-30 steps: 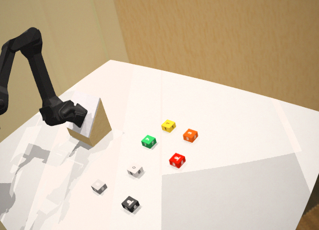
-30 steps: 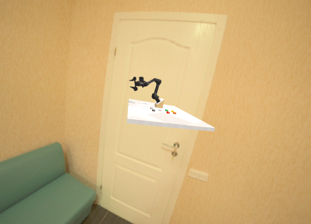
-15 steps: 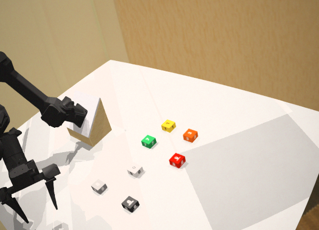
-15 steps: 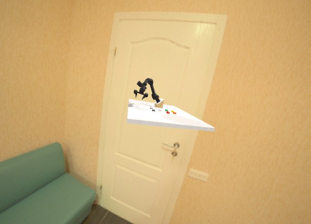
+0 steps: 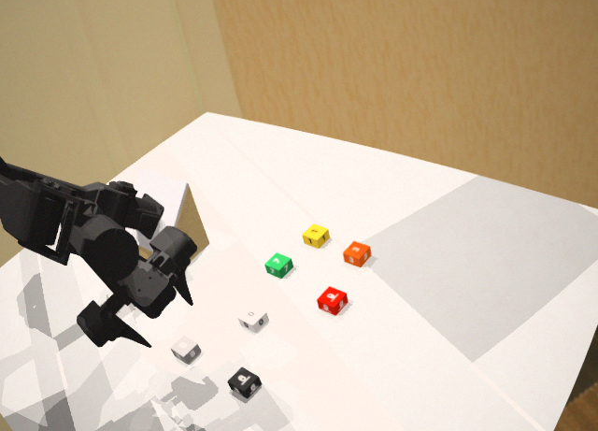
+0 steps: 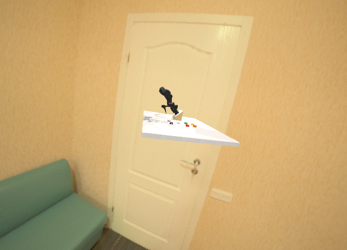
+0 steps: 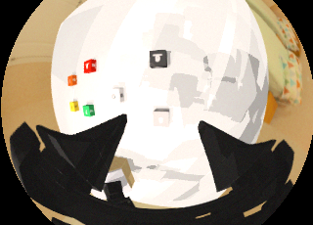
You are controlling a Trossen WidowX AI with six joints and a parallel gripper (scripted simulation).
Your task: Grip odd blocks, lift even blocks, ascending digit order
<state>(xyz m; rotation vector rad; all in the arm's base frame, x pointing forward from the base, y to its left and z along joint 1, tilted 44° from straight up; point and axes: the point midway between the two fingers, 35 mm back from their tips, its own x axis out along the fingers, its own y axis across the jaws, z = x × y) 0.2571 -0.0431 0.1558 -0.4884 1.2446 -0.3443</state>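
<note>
My gripper tip is 10 mm short of the white block, 120 mm to the right of it and 90 mm above it. Also, from my gripper tip: black block (90 mm ahead, 30 mm to the left, 90 mm below); then red block (80 mm ahead, 220 mm to the left, 90 mm below); then grey block (30 mm behind, 10 mm to the left, 90 mm below).
</note>
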